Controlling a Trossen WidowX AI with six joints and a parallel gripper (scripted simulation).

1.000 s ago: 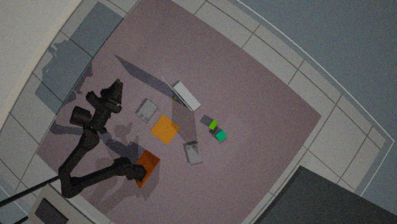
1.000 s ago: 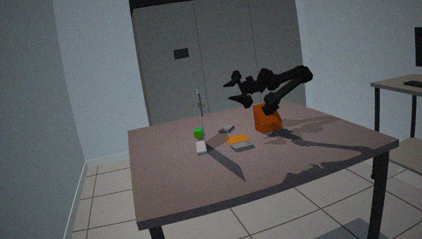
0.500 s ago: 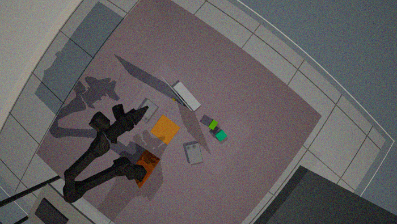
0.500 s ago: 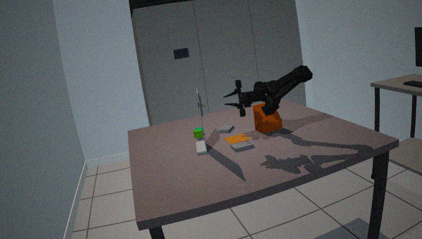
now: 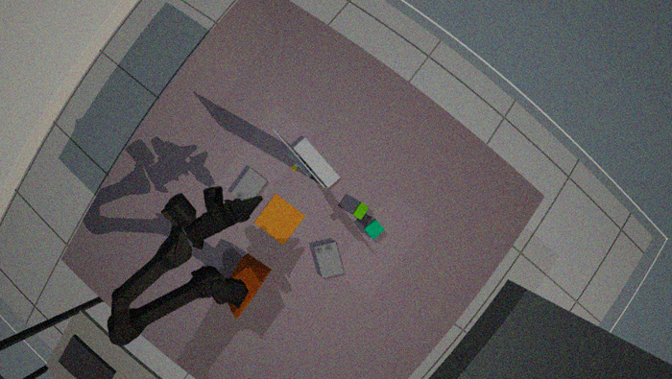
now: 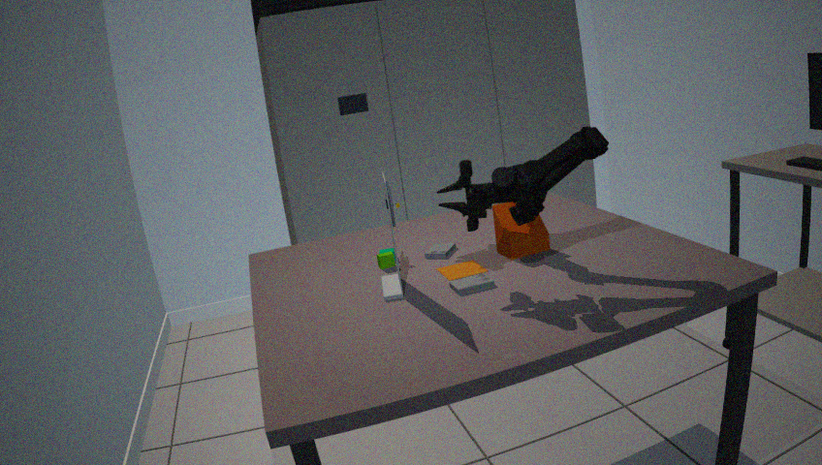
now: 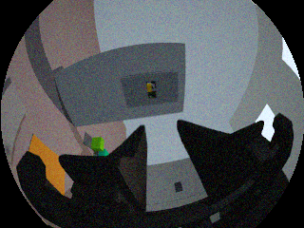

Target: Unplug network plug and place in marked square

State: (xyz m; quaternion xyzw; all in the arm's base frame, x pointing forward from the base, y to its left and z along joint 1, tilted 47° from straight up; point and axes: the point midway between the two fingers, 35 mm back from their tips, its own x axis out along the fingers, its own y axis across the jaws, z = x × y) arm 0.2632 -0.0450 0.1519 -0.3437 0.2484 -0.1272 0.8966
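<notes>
My gripper tip is now 120 mm short of the grey network plug and 40 mm to the left of it. From my gripper tip the other things lie so: orange marked square 60 mm behind, 40 mm to the right, 230 mm below; then upright panel 130 mm ahead, 50 mm to the right, 90 mm below.
</notes>
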